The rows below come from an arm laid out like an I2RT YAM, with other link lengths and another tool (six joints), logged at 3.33 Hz.
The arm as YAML. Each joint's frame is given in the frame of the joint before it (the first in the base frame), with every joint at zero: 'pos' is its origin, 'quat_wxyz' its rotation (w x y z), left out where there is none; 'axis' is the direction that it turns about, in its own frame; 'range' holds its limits. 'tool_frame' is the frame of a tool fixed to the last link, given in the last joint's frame.
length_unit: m
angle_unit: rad
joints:
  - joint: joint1
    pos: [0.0, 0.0, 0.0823]
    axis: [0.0, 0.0, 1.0]
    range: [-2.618, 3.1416]
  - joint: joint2
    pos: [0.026, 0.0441, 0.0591]
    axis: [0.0, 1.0, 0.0]
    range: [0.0, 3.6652]
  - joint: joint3
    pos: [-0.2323, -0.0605, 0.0]
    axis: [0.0, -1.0, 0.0]
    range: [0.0, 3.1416]
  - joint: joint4
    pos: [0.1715, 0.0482, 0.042]
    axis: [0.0, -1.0, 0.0]
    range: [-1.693, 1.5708]
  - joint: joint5
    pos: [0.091, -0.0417, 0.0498]
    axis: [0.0, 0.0, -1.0]
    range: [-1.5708, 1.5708]
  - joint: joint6
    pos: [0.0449, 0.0, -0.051]
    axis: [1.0, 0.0, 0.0]
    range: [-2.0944, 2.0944]
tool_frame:
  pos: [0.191, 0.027, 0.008]
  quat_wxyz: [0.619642, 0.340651, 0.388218, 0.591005]
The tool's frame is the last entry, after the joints.
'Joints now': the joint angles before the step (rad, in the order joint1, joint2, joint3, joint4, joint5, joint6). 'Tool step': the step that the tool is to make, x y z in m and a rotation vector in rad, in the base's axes. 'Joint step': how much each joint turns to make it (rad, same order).
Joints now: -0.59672, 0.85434, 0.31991, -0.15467, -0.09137, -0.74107
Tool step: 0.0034, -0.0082, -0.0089, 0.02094, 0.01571, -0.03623
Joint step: -0.00038, 0.09493, -0.00857, 0.08112, 0.02194, 0.02969
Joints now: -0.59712, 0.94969, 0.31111, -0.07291, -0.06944, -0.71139
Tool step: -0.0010, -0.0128, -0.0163, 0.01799, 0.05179, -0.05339
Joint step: 0.00059, 0.13313, 0.00772, 0.07360, 0.04952, 0.02578
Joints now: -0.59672, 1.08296, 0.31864, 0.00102, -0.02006, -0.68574
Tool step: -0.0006, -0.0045, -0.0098, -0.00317, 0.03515, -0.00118
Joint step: 0.00002, 0.07141, 0.00279, 0.04114, 0.01654, -0.01511
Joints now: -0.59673, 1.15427, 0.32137, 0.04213, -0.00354, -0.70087
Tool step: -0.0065, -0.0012, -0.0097, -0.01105, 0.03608, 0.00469
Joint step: -0.00103, 0.02604, -0.01702, 0.01957, 0.01719, -0.02456
